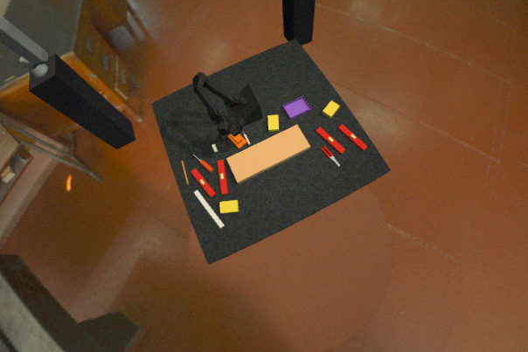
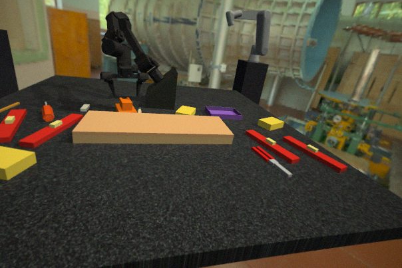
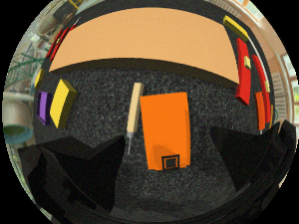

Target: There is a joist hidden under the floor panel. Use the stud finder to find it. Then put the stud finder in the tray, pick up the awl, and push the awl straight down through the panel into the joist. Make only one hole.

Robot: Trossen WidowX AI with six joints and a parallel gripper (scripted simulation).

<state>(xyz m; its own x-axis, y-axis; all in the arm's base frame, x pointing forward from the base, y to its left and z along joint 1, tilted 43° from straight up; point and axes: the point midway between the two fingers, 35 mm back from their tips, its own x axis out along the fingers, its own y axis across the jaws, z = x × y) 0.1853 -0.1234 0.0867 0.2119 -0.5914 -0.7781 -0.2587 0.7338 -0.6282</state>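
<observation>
The orange stud finder is 30 mm below my gripper tip, 20 mm behind it and 10 mm to the right of it. The rest, counted from my gripper tip: small white block 170 mm to the right, 70 mm below, 20 mm behind; then pencil 420 mm to the right, 70 mm below, 40 mm ahead; then awl 70 mm below, 50 mm to the left, 10 mm behind.
</observation>
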